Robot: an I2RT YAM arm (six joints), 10 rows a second.
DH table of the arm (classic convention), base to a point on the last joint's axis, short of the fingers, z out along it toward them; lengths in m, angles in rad. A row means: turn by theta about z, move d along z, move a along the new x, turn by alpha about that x. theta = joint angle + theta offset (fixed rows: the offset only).
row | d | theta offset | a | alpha
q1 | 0.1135 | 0 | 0.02 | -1.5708
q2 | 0 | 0 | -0.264 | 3.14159
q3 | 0 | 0.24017 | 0.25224 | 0
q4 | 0 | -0.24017 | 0.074 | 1.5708
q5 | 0 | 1.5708 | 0 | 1.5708
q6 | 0.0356 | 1.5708 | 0 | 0
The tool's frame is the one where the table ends.
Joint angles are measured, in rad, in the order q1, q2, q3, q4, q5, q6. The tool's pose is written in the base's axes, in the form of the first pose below.
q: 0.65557, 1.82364, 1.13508, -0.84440, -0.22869, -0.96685
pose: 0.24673 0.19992 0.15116 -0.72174 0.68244 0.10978 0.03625
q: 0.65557, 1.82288, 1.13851, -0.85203, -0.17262, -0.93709
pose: 0.24784 0.19831 0.15175 -0.71306 0.69557 0.08293 0.02906
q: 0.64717, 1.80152, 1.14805, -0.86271, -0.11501, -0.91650
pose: 0.25071 0.19460 0.15999 -0.70427 0.70708 0.05327 0.03473
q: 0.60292, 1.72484, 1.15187, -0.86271, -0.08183, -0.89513
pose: 0.25670 0.18026 0.18349 -0.68082 0.72819 0.03055 0.07267
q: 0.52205, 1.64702, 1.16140, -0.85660, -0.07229, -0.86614
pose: 0.26708 0.15661 0.20878 -0.63827 0.76049 0.01586 0.11843
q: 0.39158, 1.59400, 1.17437, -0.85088, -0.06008, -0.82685
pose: 0.28268 0.11903 0.22777 -0.56921 0.80794 -0.00329 0.15240
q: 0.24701, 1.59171, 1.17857, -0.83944, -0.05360, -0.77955
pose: 0.29845 0.07722 0.22998 -0.48836 0.85774 -0.01615 0.15976
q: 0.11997, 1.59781, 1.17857, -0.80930, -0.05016, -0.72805
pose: 0.30965 0.03913 0.22928 -0.40917 0.89609 -0.02739 0.16983
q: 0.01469, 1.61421, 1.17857, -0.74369, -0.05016, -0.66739
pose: 0.32063 0.00650 0.22699 -0.33257 0.92249 -0.03903 0.19205
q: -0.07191, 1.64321, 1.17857, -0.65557, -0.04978, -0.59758
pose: 0.33199 -0.02214 0.22204 -0.25854 0.93952 -0.05046 0.21890
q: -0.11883, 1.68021, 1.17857, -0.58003, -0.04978, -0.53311
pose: 0.34175 -0.03902 0.21401 -0.20538 0.94797 -0.05464 0.23704
